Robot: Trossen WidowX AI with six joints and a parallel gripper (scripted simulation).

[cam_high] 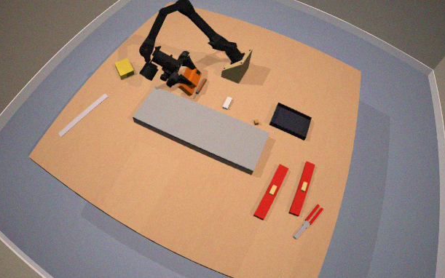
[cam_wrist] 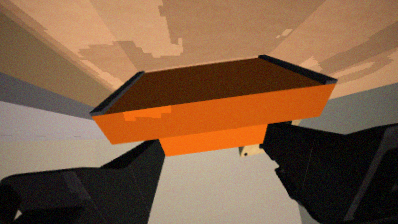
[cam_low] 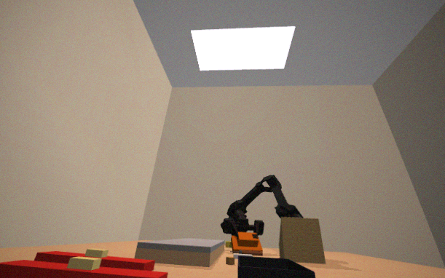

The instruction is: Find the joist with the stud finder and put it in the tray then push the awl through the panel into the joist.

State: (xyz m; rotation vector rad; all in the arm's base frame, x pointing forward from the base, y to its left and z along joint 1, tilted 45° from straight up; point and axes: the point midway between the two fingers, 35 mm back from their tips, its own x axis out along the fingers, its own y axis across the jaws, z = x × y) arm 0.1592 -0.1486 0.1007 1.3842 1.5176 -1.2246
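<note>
Right now my gripper tip is 10 mm past the orange stud finder and 10 mm above it. Round my gripper tip: white block 40 mm ahead, 170 mm to the left, 60 mm below; then square indicator 30 mm behind; then awl 20 mm ahead, 30 mm to the left, 50 mm below.
</note>
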